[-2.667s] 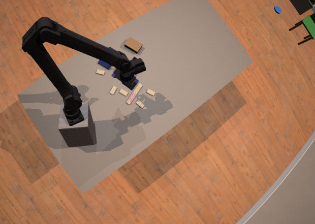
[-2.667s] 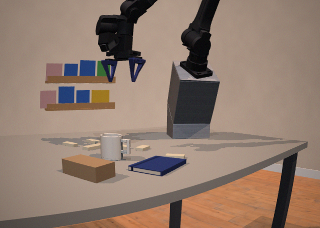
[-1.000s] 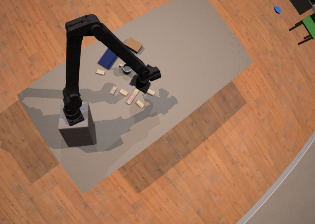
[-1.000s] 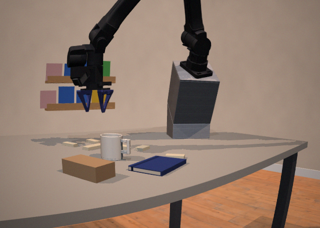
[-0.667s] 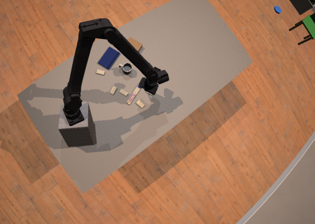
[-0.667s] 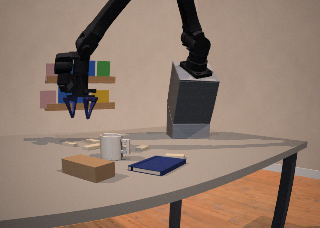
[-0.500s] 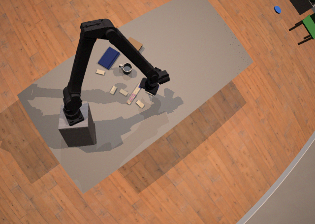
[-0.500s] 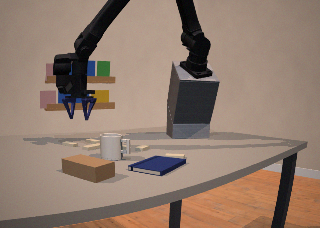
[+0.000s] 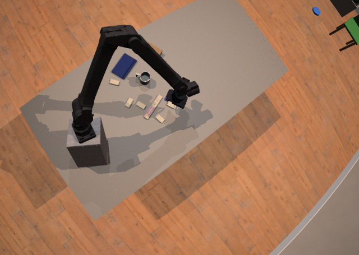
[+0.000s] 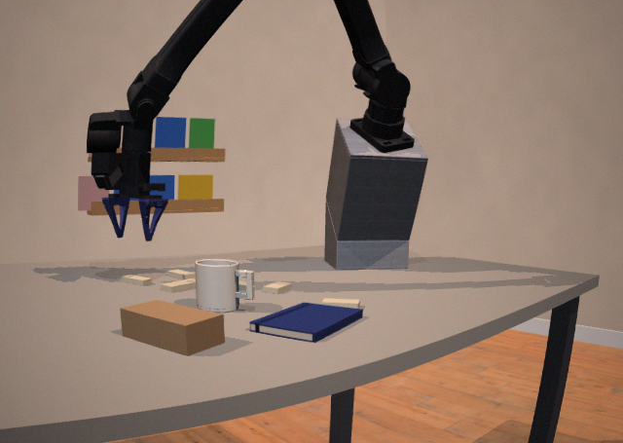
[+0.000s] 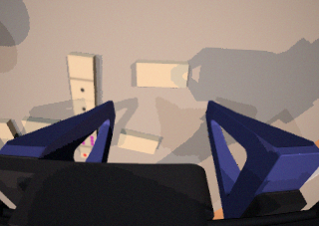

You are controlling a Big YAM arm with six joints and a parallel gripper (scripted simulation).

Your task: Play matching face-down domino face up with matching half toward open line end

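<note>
The cream domino is 1 cm to the right of my hand and 8 cm below it. The rest, counted from my hand: blue book (17 cm behind, 34 cm to the left, 8 cm below); brown box (3 cm ahead, 36 cm to the left, 7 cm below); white mug (9 cm behind, 21 cm to the left, 6 cm below).
</note>
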